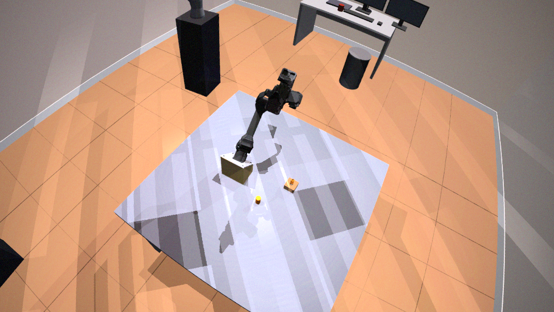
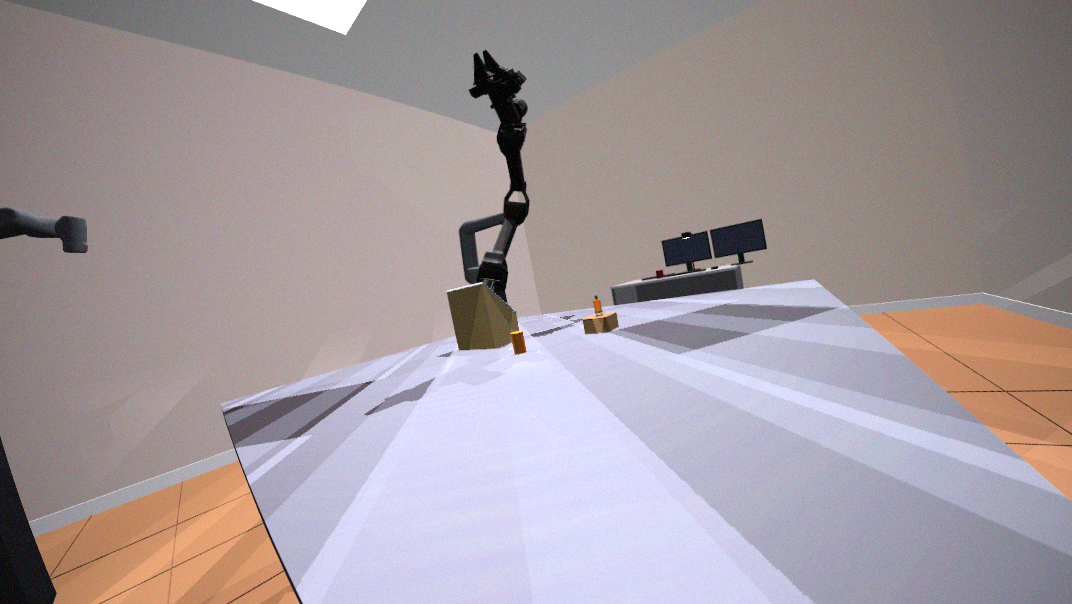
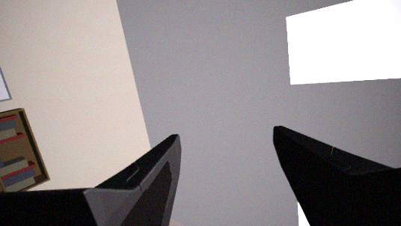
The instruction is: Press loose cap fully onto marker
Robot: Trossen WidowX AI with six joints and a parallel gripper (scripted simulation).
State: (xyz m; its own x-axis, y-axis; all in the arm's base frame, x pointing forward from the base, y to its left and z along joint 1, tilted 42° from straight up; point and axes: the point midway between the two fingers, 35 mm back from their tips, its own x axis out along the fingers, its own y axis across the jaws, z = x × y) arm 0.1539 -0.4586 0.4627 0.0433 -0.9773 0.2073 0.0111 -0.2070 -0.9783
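Right now the orange cap is 70 mm to the right of my gripper tip and 770 mm below it. Round my gripper tip: holder block (140 mm ahead, 110 mm to the left, 780 mm below).
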